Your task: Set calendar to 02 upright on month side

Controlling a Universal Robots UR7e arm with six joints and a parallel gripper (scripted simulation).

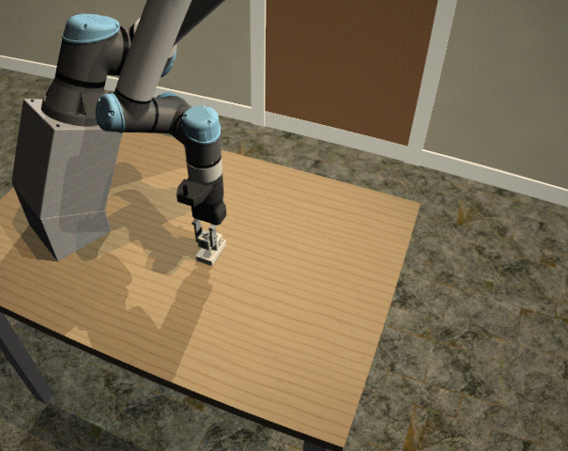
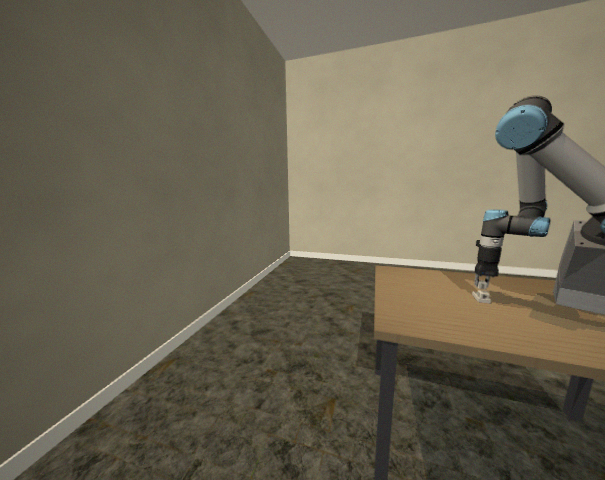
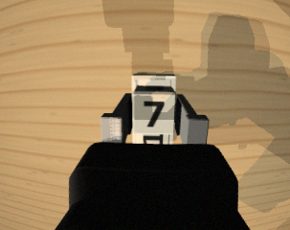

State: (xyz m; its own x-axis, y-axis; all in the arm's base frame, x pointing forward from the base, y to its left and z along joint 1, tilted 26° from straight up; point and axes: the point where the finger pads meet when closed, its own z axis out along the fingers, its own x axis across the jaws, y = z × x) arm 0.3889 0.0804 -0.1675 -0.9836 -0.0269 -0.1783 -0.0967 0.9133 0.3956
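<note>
Now: the digit cube 1 cm below my hand. Also, from my hand: calendar tray 6 cm below, 2 cm to the left.
</note>
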